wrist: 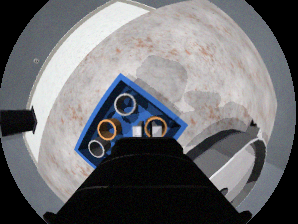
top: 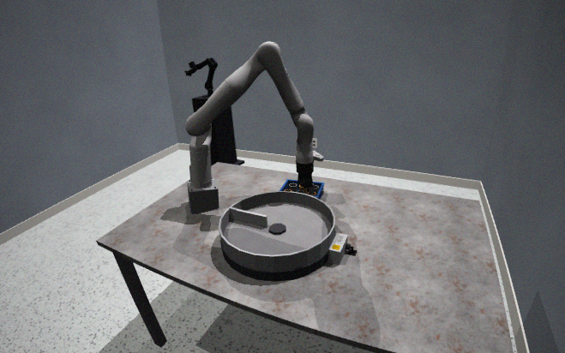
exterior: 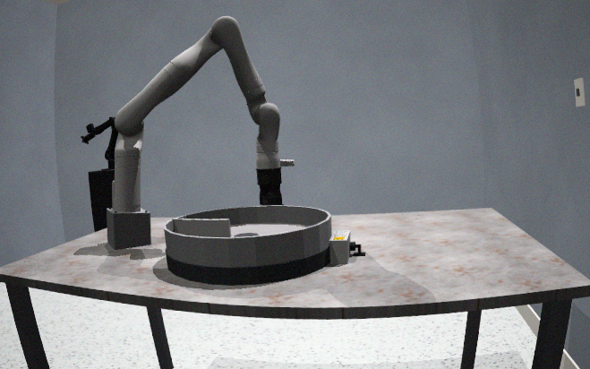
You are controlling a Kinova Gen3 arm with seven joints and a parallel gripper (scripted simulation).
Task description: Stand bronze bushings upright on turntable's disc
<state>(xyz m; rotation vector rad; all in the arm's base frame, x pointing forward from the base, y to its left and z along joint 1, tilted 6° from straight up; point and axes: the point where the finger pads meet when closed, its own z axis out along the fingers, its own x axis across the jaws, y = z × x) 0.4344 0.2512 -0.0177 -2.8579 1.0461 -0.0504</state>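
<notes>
The blue crate is 5 cm behind my hand, 1 cm to the left of it and 2 cm below it. From my hand the other things lie so: grey turntable disc: 2 cm ahead, 33 cm to the right, 1 cm above.
</notes>
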